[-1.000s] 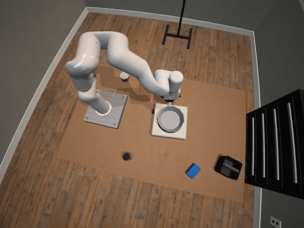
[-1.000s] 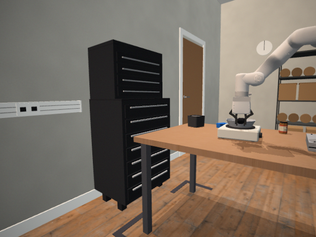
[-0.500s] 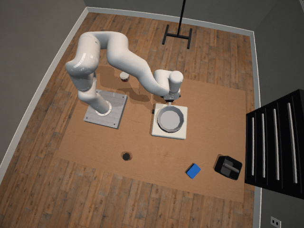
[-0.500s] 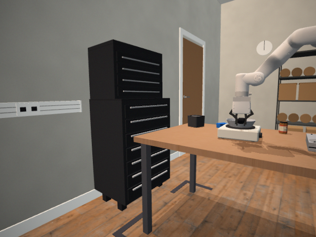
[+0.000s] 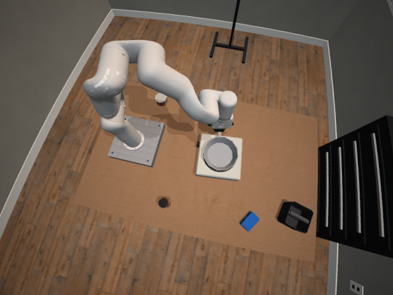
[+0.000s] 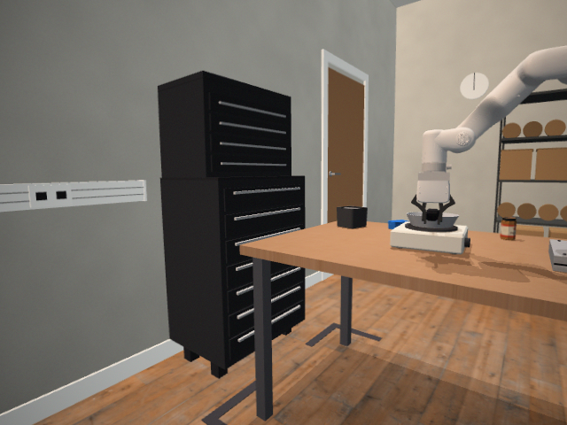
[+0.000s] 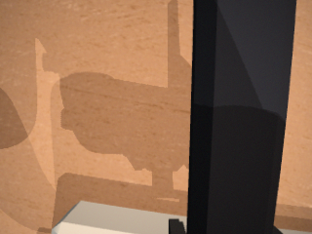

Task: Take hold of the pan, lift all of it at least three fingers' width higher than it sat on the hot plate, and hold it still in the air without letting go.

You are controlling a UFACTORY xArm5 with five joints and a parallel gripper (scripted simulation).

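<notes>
Now: hand 2 cm short of the grey pan, 7 cm to the left of it and 2 cm above it. From my hand the other things lie so: blue block (26 cm ahead, 44 cm to the right, 10 cm below); then jar (41 cm behind, 17 cm to the left, 10 cm below); then hot plate (2 cm ahead, 14 cm to the right, 9 cm below).
</notes>
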